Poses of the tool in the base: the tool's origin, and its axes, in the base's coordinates. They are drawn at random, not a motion.
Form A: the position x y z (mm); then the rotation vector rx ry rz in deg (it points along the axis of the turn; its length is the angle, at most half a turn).
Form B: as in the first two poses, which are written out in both.
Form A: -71, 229, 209, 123.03, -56.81, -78.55
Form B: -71, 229, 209, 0.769, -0.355, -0.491, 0.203
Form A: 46, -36, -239, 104.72, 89.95, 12.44
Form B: 46, -36, -239, 0.707, 0.607, 0.084, 0.353
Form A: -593, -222, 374, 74.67, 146.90, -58.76
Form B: -593, -222, 374, 0.426, 0.839, -0.336, 0.044
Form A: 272, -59, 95, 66.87, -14.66, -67.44
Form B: 272, -59, 95, 0.518, -0.113, -0.522, 0.669
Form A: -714, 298, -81, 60.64, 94.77, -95.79
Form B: -714, 298, -81, 0.394, 0.616, -0.623, 0.278
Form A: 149, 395, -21, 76.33, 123.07, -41.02
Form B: 149, 395, -21, 0.490, 0.791, -0.264, 0.254
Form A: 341, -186, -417, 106.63, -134.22, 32.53
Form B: 341, -186, -417, 0.610, -0.768, 0.186, 0.048
